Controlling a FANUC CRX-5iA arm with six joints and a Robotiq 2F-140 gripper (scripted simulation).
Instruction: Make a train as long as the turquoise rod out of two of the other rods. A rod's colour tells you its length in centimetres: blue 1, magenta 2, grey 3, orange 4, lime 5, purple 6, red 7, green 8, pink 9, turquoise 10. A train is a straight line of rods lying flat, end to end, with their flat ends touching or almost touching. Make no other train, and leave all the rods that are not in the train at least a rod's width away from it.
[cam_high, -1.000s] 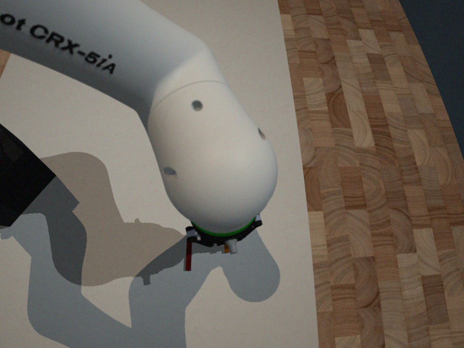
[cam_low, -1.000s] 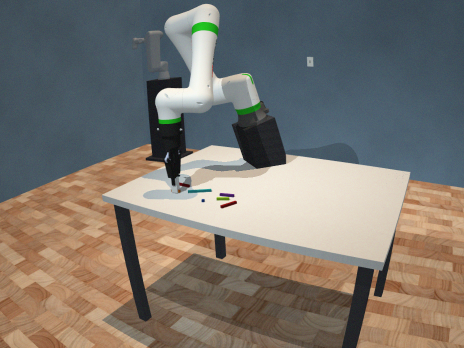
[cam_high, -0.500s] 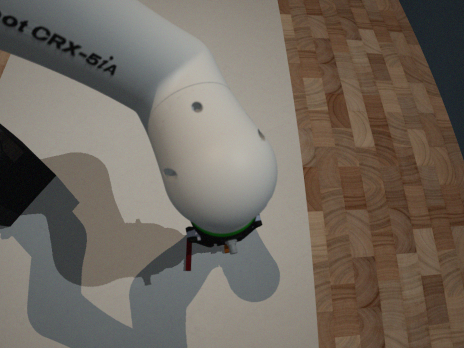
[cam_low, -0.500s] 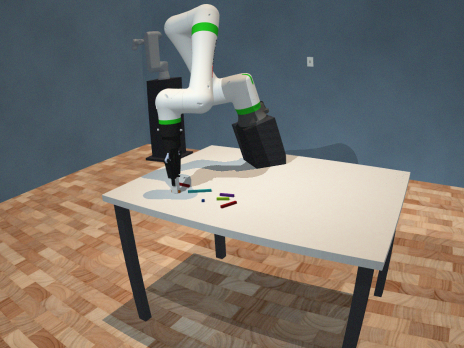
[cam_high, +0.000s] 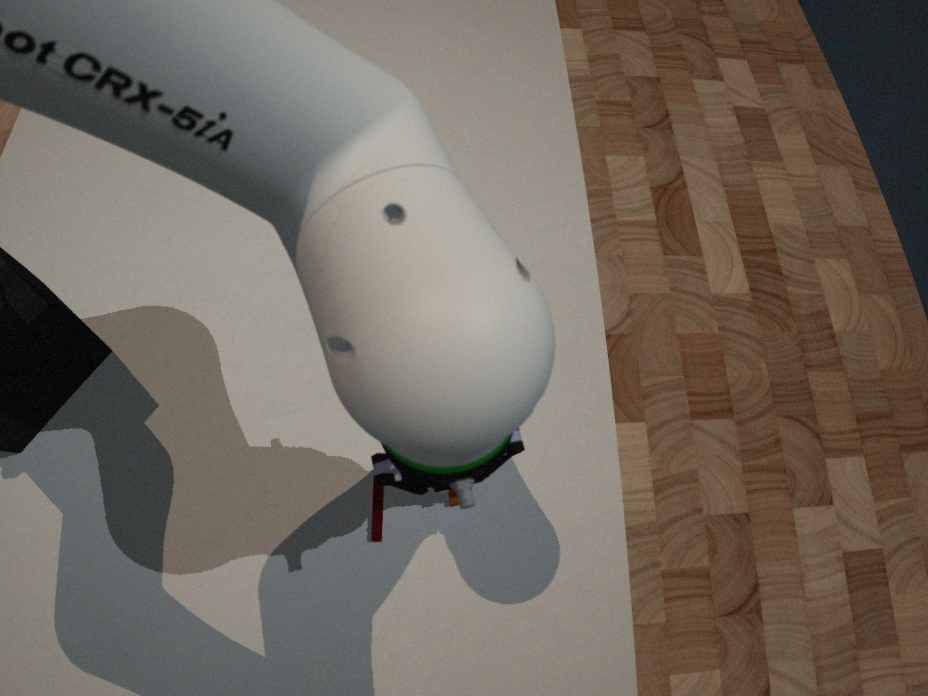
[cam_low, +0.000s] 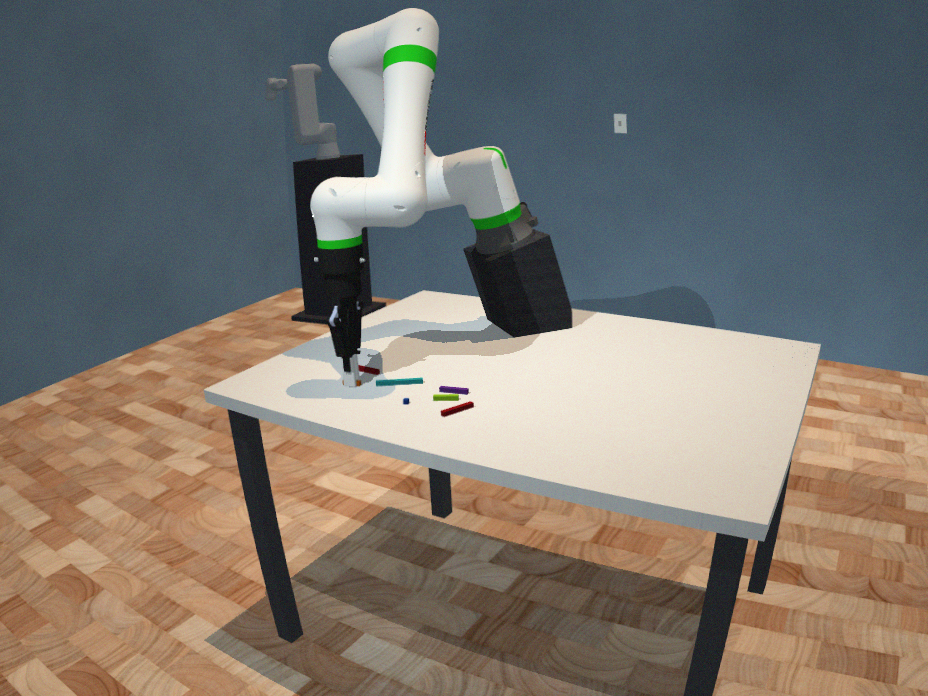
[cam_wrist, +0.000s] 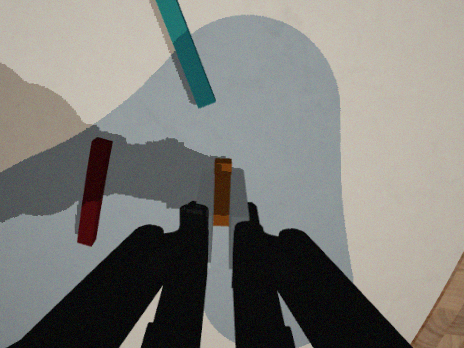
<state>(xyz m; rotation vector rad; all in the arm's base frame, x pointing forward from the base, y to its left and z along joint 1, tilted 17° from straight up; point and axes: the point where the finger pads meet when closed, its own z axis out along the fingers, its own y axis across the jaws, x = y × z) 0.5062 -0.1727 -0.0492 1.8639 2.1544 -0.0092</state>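
My gripper is now 3 cm above the orange rod. Also, from my hand: lime rod: 23 cm to the left, 3 cm below; small blue rod: 16 cm to the left, 4 cm ahead, 3 cm below; turquoise rod: 9 cm to the left, 4 cm behind, 3 cm below.
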